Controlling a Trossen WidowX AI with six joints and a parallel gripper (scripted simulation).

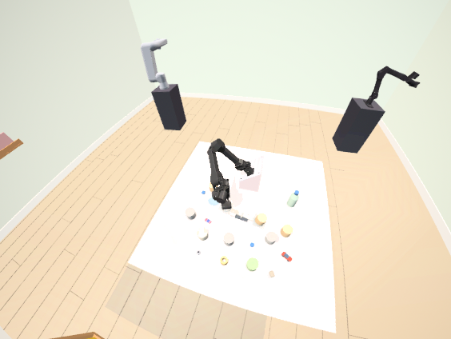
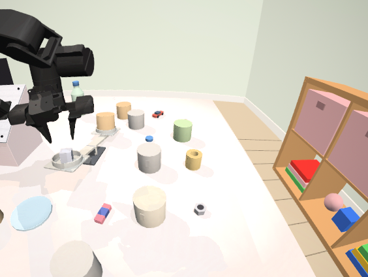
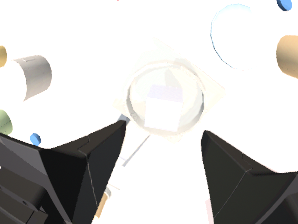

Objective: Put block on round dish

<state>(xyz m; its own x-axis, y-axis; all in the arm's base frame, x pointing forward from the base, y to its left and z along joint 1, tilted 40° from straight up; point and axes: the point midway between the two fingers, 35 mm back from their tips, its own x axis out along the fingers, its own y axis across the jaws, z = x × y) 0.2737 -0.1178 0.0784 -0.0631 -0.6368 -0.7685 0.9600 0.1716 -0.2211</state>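
Right now the pale block is 4 cm below my gripper tip. From my gripper tip the other things lie so: pale blue round dish: 13 cm below, 12 cm to the right, 8 cm behind; balance: 12 cm to the left, 9 cm below, 3 cm ahead; pink-blue eraser: 13 cm below, 12 cm to the right, 11 cm ahead.
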